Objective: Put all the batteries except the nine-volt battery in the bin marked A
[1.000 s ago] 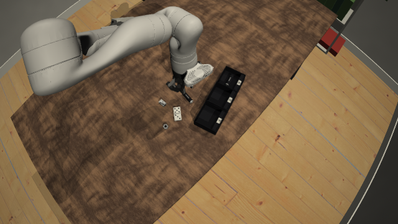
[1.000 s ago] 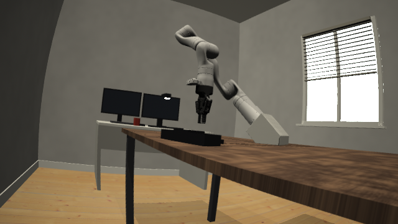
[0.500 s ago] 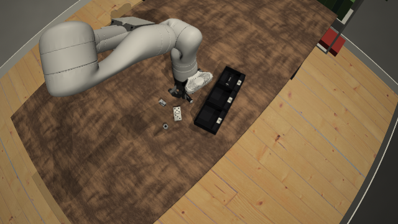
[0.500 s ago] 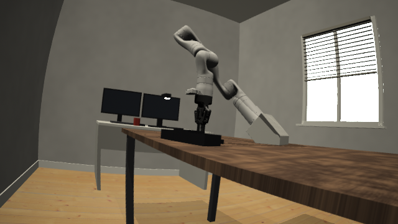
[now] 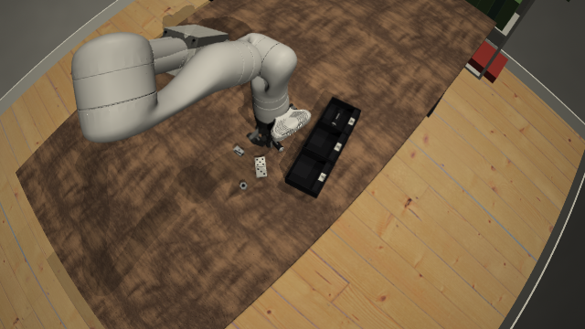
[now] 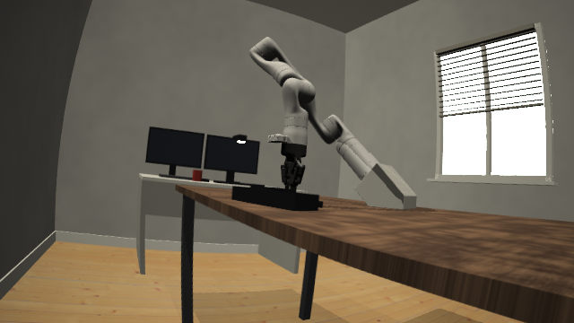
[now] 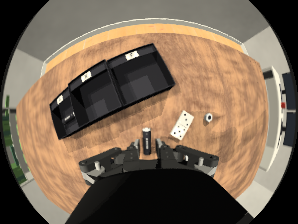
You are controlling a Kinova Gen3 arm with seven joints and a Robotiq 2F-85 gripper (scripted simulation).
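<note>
The white domino lies 2 cm ahead of my hand, 7 cm to the right of it and 3 cm below it. Also, from my hand: metal nut (2 cm ahead, 13 cm to the right, 3 cm below); then black nine-volt battery (4 cm behind, 7 cm to the left, 3 cm below); then grey metal piece (5 cm behind, 7 cm to the right, 3 cm below).
</note>
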